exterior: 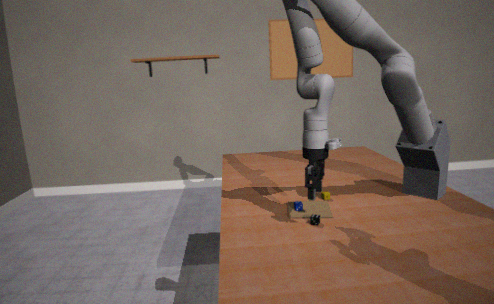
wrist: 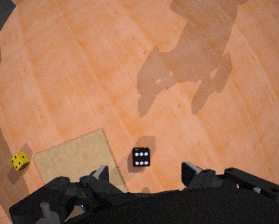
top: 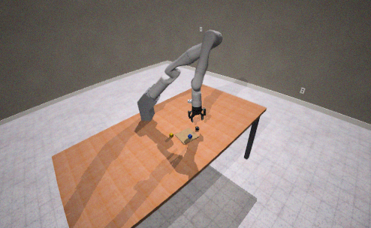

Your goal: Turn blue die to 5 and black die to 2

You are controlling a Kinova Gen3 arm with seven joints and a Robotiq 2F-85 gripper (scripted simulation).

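The black die lies 9 cm below my hand. Also, from my hand: blue die 4 cm ahead, 11 cm to the right, 8 cm below; yellow die 7 cm behind, 21 cm to the right, 9 cm below; tan mat 11 cm to the right, 10 cm below.
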